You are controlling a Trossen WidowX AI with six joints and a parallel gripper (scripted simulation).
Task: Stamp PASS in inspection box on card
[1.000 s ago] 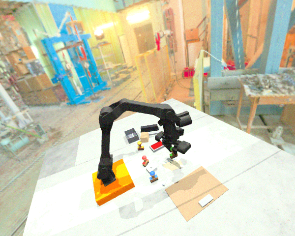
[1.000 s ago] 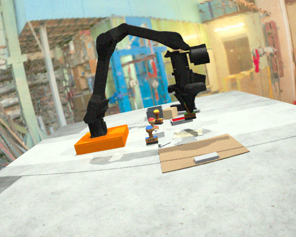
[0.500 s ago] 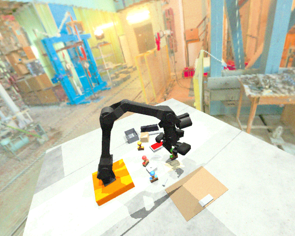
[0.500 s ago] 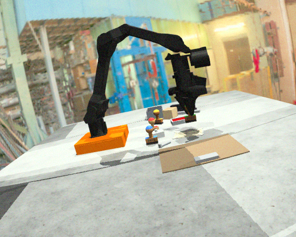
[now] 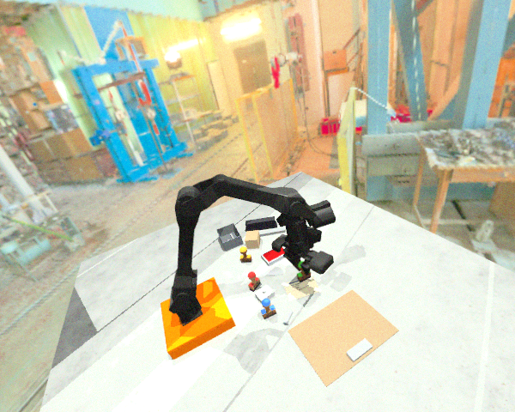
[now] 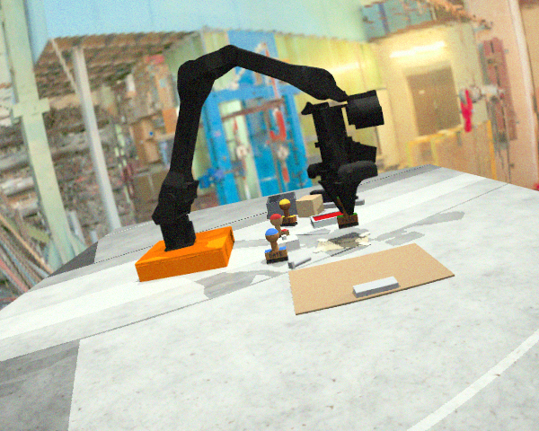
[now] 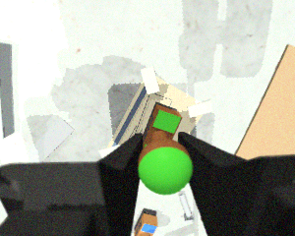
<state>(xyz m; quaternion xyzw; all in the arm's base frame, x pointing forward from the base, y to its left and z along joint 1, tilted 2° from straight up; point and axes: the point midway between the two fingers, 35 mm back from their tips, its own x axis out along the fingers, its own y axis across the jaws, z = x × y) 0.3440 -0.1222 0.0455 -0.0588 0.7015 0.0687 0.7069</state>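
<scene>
My gripper tip is now 2 cm past the card and 6 cm above it. Also, from my gripper tip: green-knobbed stamp right at my gripper tip; then red-knobbed stamp 13 cm behind, 11 cm to the left, 4 cm below; then blue-knobbed stamp 15 cm behind, 1 cm to the right, 4 cm below.
</scene>
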